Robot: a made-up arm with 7 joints. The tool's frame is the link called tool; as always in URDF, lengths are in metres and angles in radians. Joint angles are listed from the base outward. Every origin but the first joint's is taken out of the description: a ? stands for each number. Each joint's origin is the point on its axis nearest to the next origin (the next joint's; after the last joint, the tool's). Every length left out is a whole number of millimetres.
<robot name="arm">
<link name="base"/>
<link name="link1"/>
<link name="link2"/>
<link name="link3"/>
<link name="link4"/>
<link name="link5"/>
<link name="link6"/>
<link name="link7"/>
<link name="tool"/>
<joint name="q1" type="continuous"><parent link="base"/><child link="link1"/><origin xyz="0.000 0.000 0.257" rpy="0.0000 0.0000 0.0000"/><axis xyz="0 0 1"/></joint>
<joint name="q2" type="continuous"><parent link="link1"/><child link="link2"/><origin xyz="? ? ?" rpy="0.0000 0.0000 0.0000"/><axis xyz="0 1 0"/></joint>
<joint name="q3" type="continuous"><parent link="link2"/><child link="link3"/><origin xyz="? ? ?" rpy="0.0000 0.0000 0.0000"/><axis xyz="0 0 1"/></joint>
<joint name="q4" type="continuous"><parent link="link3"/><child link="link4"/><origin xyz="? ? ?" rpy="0.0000 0.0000 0.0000"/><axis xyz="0 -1 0"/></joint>
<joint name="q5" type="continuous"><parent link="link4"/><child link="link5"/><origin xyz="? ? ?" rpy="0.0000 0.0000 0.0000"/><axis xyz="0 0 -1"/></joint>
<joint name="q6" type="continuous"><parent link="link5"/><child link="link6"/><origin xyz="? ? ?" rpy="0.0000 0.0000 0.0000"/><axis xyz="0 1 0"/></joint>
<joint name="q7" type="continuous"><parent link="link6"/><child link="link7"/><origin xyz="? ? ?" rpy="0.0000 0.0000 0.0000"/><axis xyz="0 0 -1"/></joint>
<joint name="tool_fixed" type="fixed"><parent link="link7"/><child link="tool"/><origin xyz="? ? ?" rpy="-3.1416 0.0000 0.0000"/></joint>
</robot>
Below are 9 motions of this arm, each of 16 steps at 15 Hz.
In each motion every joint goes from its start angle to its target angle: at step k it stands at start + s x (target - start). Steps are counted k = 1, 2, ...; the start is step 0. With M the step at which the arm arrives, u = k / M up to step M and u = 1 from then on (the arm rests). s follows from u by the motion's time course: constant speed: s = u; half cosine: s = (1 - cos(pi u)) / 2; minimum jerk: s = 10 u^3 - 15 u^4 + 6 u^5.
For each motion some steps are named. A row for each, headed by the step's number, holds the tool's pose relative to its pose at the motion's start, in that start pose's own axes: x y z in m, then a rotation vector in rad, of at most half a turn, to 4 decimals.
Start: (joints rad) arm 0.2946 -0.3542 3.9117 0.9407 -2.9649 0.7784 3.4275
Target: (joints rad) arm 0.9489 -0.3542 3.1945 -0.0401 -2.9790 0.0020 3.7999
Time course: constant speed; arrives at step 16
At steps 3, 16:
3: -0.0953 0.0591 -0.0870 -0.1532 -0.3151 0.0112
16: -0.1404 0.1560 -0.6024 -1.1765 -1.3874 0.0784

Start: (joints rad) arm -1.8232 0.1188 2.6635 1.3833 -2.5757 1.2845 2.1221
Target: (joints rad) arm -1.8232 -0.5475 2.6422 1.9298 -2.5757 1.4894 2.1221
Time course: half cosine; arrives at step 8
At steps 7, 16:
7: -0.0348 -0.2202 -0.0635 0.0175 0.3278 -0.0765
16: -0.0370 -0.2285 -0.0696 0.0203 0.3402 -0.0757

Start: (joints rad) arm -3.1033 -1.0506 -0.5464 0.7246 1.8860 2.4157 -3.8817
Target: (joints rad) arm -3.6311 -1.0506 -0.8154 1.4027 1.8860 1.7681 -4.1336
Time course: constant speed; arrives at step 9
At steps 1, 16:
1: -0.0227 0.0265 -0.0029 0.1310 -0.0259 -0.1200
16: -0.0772 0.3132 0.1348 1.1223 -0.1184 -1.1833

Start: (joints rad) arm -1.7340 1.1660 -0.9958 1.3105 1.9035 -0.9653 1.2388
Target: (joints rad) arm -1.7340 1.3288 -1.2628 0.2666 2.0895 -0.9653 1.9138
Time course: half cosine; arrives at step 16
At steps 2, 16:
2: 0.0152 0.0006 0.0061 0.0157 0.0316 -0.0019
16: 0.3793 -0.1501 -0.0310 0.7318 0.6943 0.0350

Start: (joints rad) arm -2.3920 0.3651 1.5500 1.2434 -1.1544 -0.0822 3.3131
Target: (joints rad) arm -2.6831 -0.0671 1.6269 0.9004 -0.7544 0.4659 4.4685
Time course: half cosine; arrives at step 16
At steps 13, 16:
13: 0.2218 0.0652 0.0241 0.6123 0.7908 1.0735
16: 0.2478 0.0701 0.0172 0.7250 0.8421 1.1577

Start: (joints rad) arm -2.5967 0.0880 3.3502 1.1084 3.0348 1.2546 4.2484
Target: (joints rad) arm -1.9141 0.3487 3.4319 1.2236 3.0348 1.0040 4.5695
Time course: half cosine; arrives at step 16
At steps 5, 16:
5: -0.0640 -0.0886 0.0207 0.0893 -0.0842 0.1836
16: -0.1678 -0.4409 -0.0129 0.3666 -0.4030 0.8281

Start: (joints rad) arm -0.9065 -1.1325 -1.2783 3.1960 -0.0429 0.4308 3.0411
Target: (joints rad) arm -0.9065 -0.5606 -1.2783 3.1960 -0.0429 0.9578 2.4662
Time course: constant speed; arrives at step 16
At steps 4, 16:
4: 0.0397 0.1298 0.0193 -0.1523 0.1431 -0.2026
16: 0.2060 0.4962 -0.0516 -0.6863 0.4479 -0.8803

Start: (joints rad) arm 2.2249 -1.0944 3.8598 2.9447 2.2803 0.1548 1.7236
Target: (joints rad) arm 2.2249 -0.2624 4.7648 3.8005 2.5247 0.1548 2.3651
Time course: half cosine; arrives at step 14
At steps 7, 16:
7: -0.1127 0.4835 -0.0928 -0.7884 -0.0950 0.8354
16: -0.2457 0.6857 -0.3542 -1.4447 0.1487 1.7448

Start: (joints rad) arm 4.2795 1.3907 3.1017 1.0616 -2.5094 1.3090 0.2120
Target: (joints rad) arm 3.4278 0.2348 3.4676 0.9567 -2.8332 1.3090 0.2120
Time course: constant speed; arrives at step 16
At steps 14, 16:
14: 0.1929 -0.5001 -0.3198 -0.1220 0.8264 -1.0214
16: 0.1402 -0.5841 -0.3496 -0.0454 0.9184 -1.1398

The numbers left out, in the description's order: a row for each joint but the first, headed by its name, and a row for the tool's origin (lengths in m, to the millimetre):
q2: 0.000 0.000 0.000
q3: 0.000 0.000 0.355
q4: 0.063 0.000 0.000
q5: 0.084 0.000 -0.371
q6: 0.000 0.000 0.000
q7: 0.115 0.000 -0.147
tool: 0.000 0.000 0.000

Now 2 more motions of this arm.
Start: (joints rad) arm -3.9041 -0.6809 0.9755 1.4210 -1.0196 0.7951 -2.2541
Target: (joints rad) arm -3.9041 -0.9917 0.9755 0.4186 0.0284 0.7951 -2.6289
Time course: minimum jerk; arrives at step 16
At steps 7, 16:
7: 0.1790 0.0455 0.0333 -0.0739 0.4320 -0.0775
16: 0.4833 -0.0014 0.0274 -0.0318 1.0926 0.0228

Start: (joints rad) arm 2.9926 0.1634 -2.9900 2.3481 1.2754 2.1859 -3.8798
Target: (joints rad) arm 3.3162 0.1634 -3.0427 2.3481 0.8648 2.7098 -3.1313
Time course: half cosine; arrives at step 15
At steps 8, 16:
8: 0.0456 0.0268 0.0460 -0.0991 0.3691 0.4524
16: 0.0864 0.0533 0.0642 -0.0635 0.6954 0.8124

